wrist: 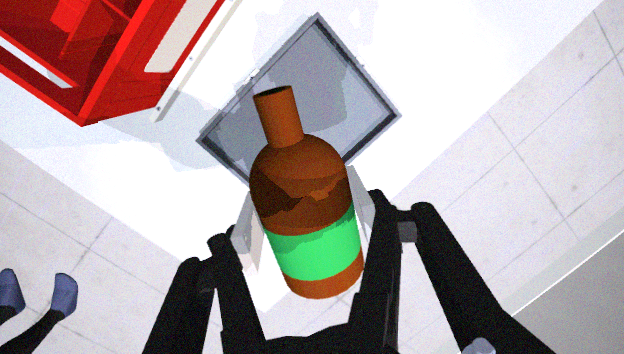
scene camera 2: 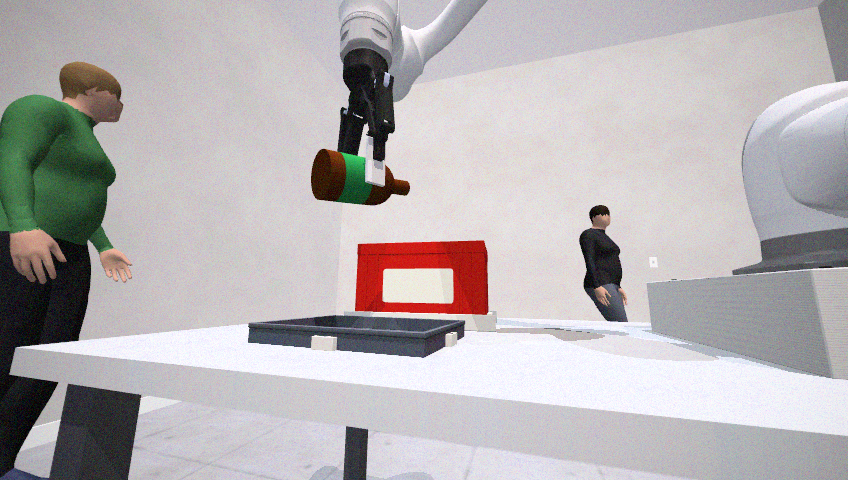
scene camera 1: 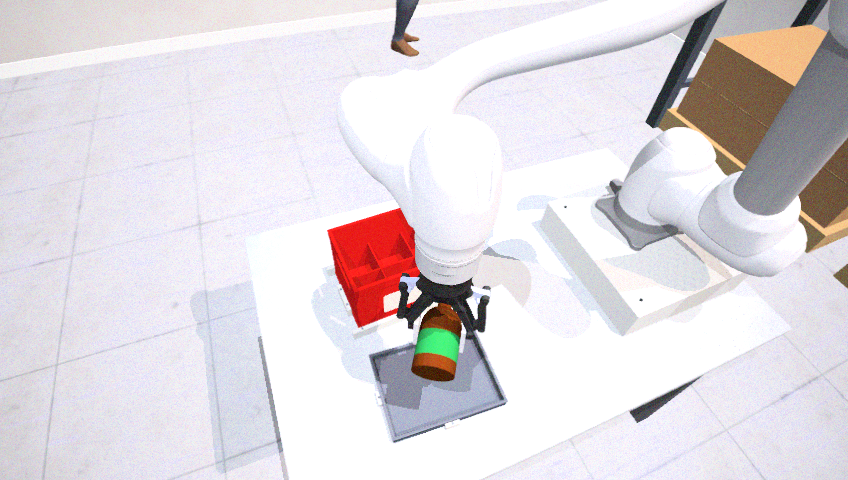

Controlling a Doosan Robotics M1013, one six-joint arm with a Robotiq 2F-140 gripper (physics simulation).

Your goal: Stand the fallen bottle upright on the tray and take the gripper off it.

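Where they show: gripper, between the fingertips: (wrist: 304, 194) (scene camera 2: 361, 191) (scene camera 1: 438, 340); arm's base, origin of its link: (scene camera 1: 639, 217).
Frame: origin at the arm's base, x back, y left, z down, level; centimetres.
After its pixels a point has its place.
A brown bottle (scene camera 1: 437, 346) @[x -70.7, y 22.9, z -16.9 cm] (scene camera 2: 355, 178) @[x -67.3, y 24.1, z -12.3 cm] (wrist: 315, 250) @[x -69.8, y 21.5, z -17.1 cm] with a green band lies nearly level in the air, its neck dipping slightly in the scene camera 2 view. My gripper (scene camera 1: 440, 333) @[x -68.8, y 19.8, z -11.9 cm] (scene camera 2: 373, 169) (wrist: 304, 194) @[x -68.8, y 19.8, z -11.9 cm] is shut on the bottle around its body, near the green band and shoulder. The grey tray (scene camera 1: 450, 422) @[x -68.1, y 28.2, z 9.1 cm] (scene camera 2: 339, 347) @[x -65.8, y 28.2, z 10.3 cm] (wrist: 357, 71) @[x -55.4, y 19.4, z 10.1 cm] sits on the table well below the bottle, and the two are apart. In the wrist view the bottle hides part of the tray.
A red crate (scene camera 1: 371, 297) @[x -75.9, y 1.0, z -2.5 cm] (scene camera 2: 368, 279) @[x -76.5, y 1.0, z 1.0 cm] (wrist: 122, 75) @[x -73.5, y 0.9, z -4.9 cm] with compartments stands beside the tray on the white table (scene camera 1: 571, 380) @[x -38.5, y 29.3, z 10.7 cm] (scene camera 2: 535, 380) @[x -44.3, y 34.2, z 10.7 cm]. The arm's base stands on a white block (scene camera 1: 595, 267) @[x -20.3, y 8.6, z 2.4 cm] (scene camera 2: 737, 321) @[x -20.3, y 13.3, z 6.8 cm]. Two people stand beyond the table in the scene camera 2 view.
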